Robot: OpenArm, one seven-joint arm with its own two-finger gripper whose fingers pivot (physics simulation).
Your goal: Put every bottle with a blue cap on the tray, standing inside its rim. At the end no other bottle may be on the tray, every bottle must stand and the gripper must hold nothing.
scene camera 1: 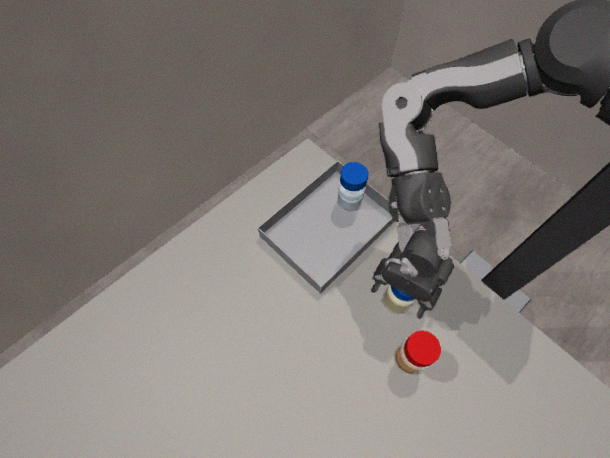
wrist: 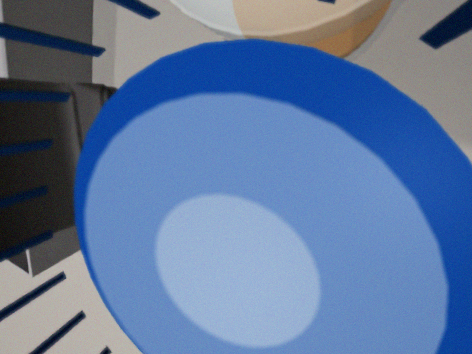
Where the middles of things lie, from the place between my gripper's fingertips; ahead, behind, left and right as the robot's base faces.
Now: the red-capped bottle [scene camera 1: 422,348] 60 mm ahead of my hand and 90 mm to the left of it. The rest, counted from my hand: blue-capped bottle [scene camera 1: 354,175]: 90 mm behind, 220 mm to the right, 10 mm above; grey tray [scene camera 1: 317,238]: 20 mm behind, 210 mm to the right, 30 mm below.
